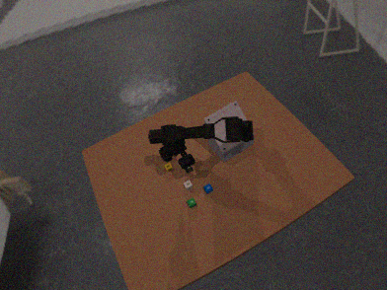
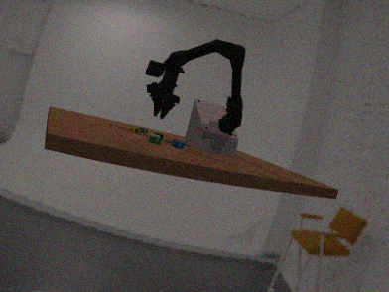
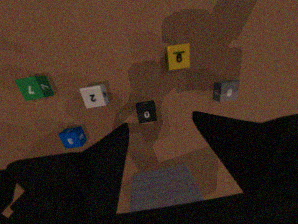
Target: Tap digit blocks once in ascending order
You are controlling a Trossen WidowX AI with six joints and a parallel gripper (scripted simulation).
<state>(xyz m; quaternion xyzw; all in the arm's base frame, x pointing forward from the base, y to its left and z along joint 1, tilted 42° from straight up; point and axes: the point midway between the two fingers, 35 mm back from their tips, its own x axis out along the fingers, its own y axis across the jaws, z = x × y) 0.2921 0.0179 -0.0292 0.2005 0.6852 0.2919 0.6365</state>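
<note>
The black block is 70 mm below my gripper tip, 10 mm to the left of it and 10 mm behind it. Round my gripper tip: grey block 130 mm to the right, 70 mm below, 10 mm ahead; then white block 90 mm to the left, 70 mm below, 20 mm ahead; then yellow block 70 mm below, 70 mm ahead, 40 mm to the right.
</note>
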